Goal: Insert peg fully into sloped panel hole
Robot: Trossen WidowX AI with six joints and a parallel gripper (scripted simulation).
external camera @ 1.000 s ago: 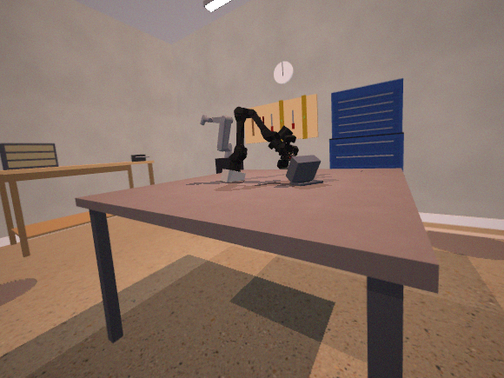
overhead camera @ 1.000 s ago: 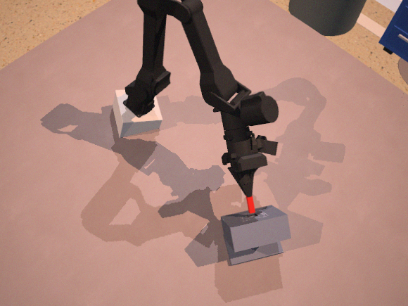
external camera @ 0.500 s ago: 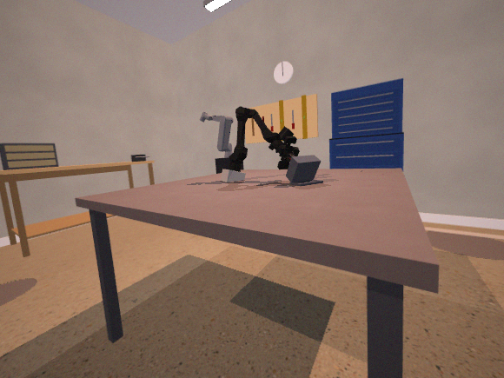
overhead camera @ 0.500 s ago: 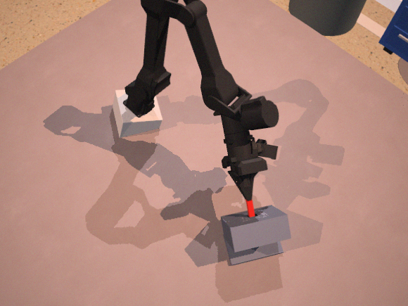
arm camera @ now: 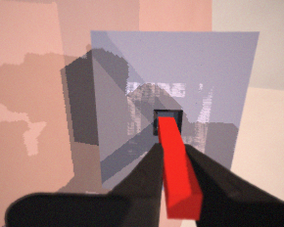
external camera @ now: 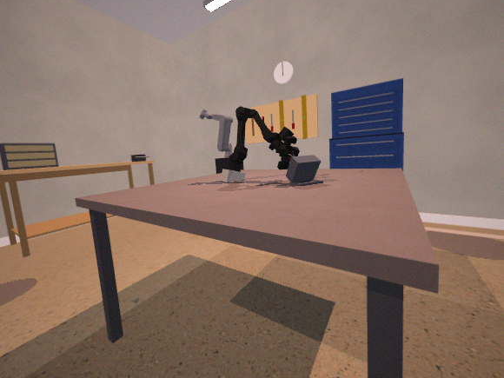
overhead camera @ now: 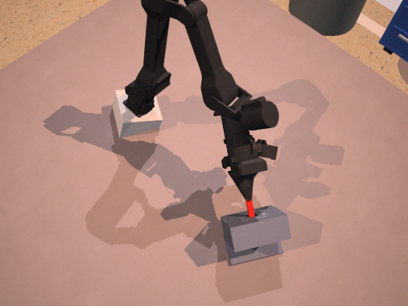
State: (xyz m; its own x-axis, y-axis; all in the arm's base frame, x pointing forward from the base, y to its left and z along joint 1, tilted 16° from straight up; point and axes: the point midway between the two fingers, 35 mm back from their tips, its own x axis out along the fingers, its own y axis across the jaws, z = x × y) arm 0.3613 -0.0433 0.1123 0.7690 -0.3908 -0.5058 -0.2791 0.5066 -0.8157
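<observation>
My hand is 20 mm to the left of the red peg, 20 mm short of it and 20 mm above it.
</observation>
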